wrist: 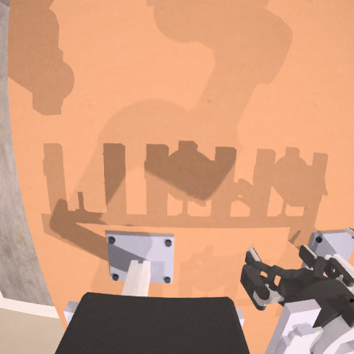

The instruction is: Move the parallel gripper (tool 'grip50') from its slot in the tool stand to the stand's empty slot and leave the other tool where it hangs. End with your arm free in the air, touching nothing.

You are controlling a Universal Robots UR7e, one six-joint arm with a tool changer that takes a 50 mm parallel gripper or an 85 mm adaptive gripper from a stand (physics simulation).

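Observation:
The black housing at my arm's end (155, 327) fills the bottom middle of the wrist view. No gripper fingers show beyond it, and I cannot tell from this view whether a tool is mounted. Pale parts of the tool stand (71, 311) show on both sides of it; it hides the stand area between them. The adaptive gripper (320, 295), black with jointed fingers spread apart, hangs at the stand on the right. The parallel gripper cannot be made out directly. The stand's shadow (175, 220) shows round tool shapes at its middle and right slots and an open gap at its left slot.
A grey foot plate (159, 245) with several dark bolts lies on the orange table top (125, 60), with a pale post (136, 280) rising from it. Another foot plate (326, 242) is at the right. The table's edge runs down the left side. My arm's shadow crosses the table.

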